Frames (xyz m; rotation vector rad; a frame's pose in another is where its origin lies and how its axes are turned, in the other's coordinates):
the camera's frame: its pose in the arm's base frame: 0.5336 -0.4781 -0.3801 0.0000 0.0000 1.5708
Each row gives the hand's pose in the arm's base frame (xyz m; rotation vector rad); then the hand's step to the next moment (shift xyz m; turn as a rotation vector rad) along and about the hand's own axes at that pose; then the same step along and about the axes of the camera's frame.
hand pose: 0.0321 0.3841 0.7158 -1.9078 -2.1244 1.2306
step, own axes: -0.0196 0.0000 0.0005 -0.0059 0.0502 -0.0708
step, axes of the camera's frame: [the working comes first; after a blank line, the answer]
step, axes of the arm's base frame: 0.0046 -0.0169 0.0087 0.0788 0.0285 0.0232

-0.0169 -0.0046 0.0087 0.0285 -0.0788 0.0232
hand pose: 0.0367 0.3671 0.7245 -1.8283 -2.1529 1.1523
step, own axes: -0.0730 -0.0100 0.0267 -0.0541 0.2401 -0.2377
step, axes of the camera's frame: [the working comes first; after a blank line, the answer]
step, axes of the arm's base frame: -0.0015 -0.0769 0.0152 0.3322 0.0656 0.0491

-0.0769 0.0015 0.0152 0.0656 -0.3322 0.0491
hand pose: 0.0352 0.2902 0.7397 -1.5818 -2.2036 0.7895
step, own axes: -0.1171 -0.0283 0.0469 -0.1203 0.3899 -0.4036
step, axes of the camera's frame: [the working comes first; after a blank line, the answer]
step, axes of the arm's base frame: -0.0077 -0.1284 -0.0132 0.5601 0.0804 0.0959

-0.1284 0.0077 -0.0132 0.0804 -0.5601 0.0959
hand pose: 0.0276 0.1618 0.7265 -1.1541 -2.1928 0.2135
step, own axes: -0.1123 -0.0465 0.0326 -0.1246 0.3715 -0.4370
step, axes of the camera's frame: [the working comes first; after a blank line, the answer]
step, axes of the arm's base frame: -0.0058 -0.1114 -0.0582 0.5696 0.0611 0.1276

-0.1114 0.0058 -0.0582 0.0611 -0.5696 0.1276
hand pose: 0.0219 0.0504 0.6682 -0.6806 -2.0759 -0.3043
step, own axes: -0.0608 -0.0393 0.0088 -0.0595 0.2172 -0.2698
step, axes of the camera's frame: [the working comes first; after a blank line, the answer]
step, axes of the arm's base frame: -0.0018 -0.0495 -0.0535 0.3370 0.0339 0.0937

-0.0495 0.0018 -0.0535 0.0339 -0.3370 0.0937
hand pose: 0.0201 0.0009 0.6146 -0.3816 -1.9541 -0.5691
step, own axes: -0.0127 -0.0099 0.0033 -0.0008 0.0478 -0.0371
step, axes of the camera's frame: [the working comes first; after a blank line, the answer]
step, axes of the arm's base frame: -0.0020 -0.0067 -0.0149 0.0521 0.0198 0.0235

-0.0067 0.0020 -0.0149 0.0198 -0.0521 0.0235
